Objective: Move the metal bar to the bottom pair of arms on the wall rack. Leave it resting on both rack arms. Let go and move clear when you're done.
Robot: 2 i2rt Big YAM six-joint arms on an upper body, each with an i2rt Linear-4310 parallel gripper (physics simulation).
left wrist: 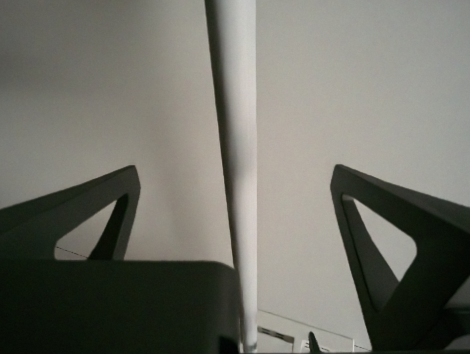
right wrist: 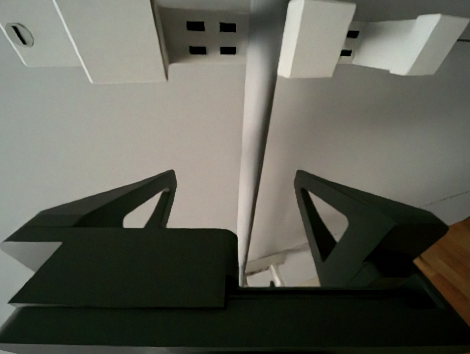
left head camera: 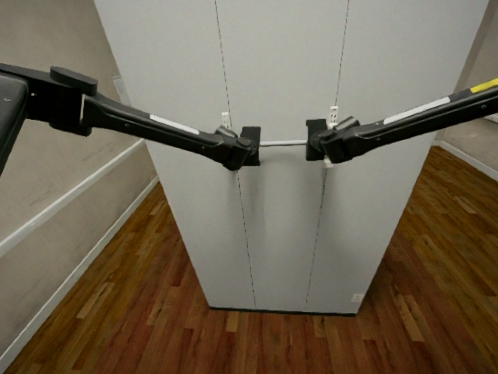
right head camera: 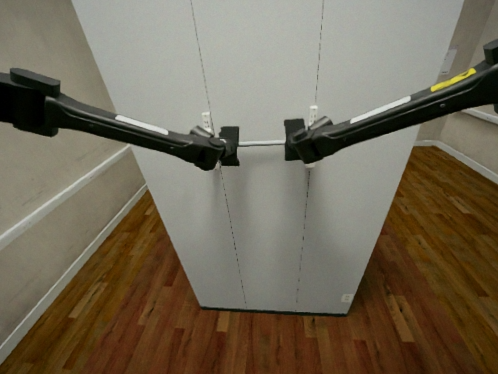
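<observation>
The grey metal bar (left head camera: pixel 283 143) (right head camera: pixel 262 143) (left wrist: pixel 240 150) (right wrist: pixel 254 125) runs level across the wall. In the right wrist view it sits behind the lip of the rack's middle arm (right wrist: pixel 317 40), with the bottom arm (right wrist: pixel 430 45) beyond. Its other end's support is hidden in the head views. My left gripper (left head camera: pixel 252 145) (right head camera: pixel 230 146) (left wrist: pixel 235 175) is open, the bar passing between its spread fingers, neither touching it. My right gripper (left head camera: pixel 315 140) (right head camera: pixel 293 140) (right wrist: pixel 235 176) is open in the same way, near the right rack strip (left head camera: pixel 334 115) (right head camera: pixel 313 115).
The left rack strip (left head camera: pixel 225 119) (right head camera: pixel 206 120) is partly hidden by my left wrist. The top arm (right wrist: pixel 117 40) sticks out near the bar in the right wrist view. The grey wall panel (left head camera: pixel 280 225) (right head camera: pixel 265 225) stands behind both grippers, above a wooden floor (left head camera: pixel 280 345).
</observation>
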